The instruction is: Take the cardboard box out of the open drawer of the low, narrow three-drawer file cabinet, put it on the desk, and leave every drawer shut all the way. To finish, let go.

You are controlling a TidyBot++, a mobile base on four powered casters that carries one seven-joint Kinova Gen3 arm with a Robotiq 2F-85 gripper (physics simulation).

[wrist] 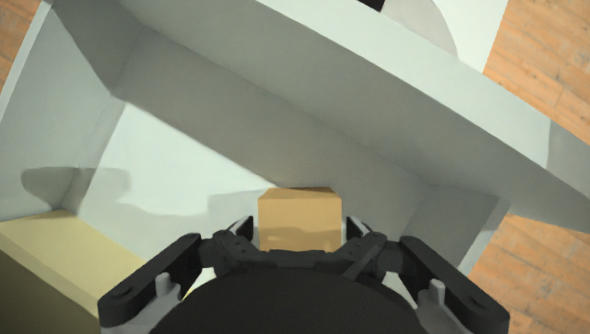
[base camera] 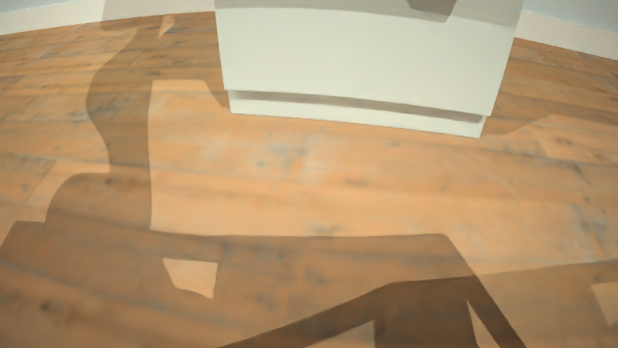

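Note:
The cardboard box is a small tan block inside the open drawer, near its high wall, in the lower middle of the wrist view. My gripper is open above the box, with one finger on each side of it as seen from the wrist and a narrow gap at each side. The lower part of the box is hidden behind the gripper. The file cabinet shows its white lower front and recessed base in the base camera view. The desk cannot be made out in these views.
A pale yellow edge crosses the drawer's lower left in the wrist view. A white surface with a dark patch lies beyond the drawer wall at the top right. Wood floor lies around, with arm and base shadows. Walls stand behind the cabinet.

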